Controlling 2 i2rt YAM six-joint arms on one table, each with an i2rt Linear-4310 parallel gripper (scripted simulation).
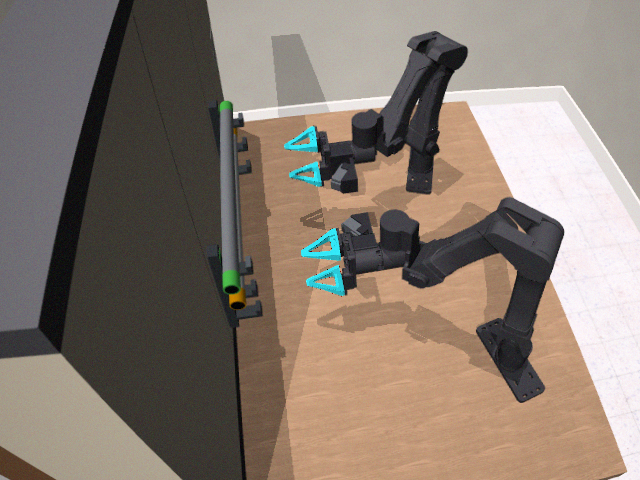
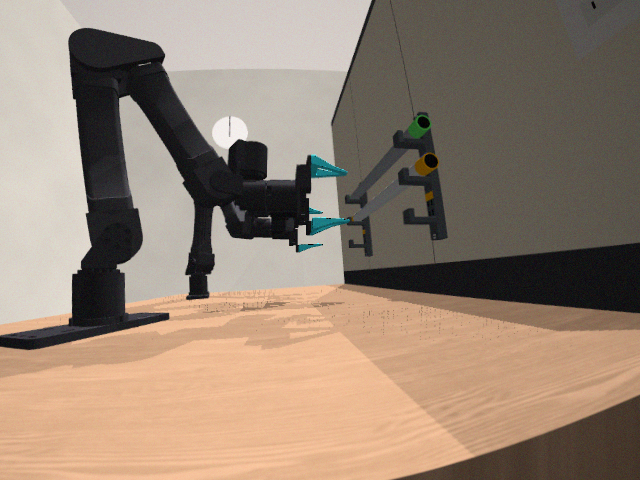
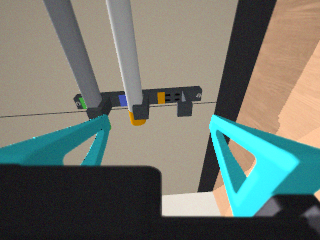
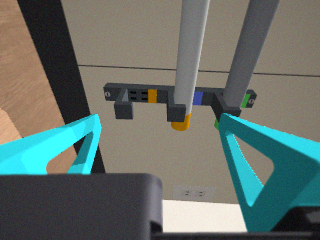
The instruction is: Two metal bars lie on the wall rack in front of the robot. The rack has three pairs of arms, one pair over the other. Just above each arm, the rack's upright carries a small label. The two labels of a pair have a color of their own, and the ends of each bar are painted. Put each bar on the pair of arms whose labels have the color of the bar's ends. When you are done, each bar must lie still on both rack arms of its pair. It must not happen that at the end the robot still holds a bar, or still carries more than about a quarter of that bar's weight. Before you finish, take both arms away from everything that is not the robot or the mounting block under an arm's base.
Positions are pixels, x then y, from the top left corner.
my right gripper: image 1; image 2 347,196; image 4; not seen in image 3 (out of frame)
same spot on dark wall panel: [image 1: 146,375] = [image 2: 336,150]
same spot on my right gripper: [image 4: 78,197] = [image 1: 324,173]
